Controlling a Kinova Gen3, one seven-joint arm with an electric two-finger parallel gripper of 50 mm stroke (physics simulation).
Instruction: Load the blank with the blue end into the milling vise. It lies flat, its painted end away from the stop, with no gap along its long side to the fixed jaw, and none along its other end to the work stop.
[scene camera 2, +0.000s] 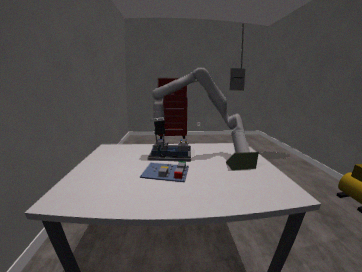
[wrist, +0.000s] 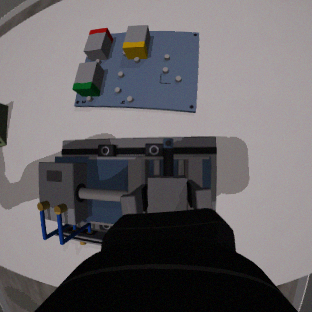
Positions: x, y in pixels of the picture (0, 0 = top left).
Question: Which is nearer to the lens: the blank with the blue end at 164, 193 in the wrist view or the green-ended blank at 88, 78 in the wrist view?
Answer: The blank with the blue end.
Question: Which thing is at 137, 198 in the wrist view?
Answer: The gripper.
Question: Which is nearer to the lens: the blank with the blue end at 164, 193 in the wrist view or the yellow-ended blank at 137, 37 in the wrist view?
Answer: The blank with the blue end.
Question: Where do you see a red-ended blank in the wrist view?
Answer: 98, 43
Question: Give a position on a blue fixture plate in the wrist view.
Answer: At 141, 81
